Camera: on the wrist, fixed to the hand. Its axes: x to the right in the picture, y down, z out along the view.
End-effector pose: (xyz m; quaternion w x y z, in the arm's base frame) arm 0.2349 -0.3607 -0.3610 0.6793 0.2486 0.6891 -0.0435
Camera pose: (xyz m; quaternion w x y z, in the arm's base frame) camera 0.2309 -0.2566 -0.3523 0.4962 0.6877 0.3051 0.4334
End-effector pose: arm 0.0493 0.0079 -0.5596 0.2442 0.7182 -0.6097 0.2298
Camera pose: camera -0.0395 0.0081 -0.5045 0.0144 -0.0741 0.9312 -0.3567
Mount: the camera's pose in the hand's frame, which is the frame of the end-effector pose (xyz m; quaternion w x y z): 0.0210 0.0916 -0.0457 0.6994 0.0319 0.0030 0.7140
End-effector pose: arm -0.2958 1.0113 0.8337 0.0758 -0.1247 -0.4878 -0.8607
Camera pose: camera -0.2992 0.9249 0.8924 0.6730 -0.4305 -0.2794 -0.5327
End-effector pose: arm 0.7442 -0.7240 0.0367 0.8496 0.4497 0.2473 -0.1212
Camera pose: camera 0.7870 -0.6341 0.0685 0.6657 0.5186 -0.1495 0.5153
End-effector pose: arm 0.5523 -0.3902 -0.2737 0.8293 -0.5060 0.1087 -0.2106
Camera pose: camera 0.5749 -0.3995 -0.3753 0.7462 -0.2492 0.4331 0.4399
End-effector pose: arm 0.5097 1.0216 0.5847 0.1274 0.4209 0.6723 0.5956
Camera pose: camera 0.5040 0.9991 0.6866 0.3516 -0.7766 -0.1891 -0.4873
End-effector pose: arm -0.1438 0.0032 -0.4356 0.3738 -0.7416 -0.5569 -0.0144
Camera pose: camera -0.0411 -0.0149 -0.4428 0.2970 -0.9043 0.1407 0.2724
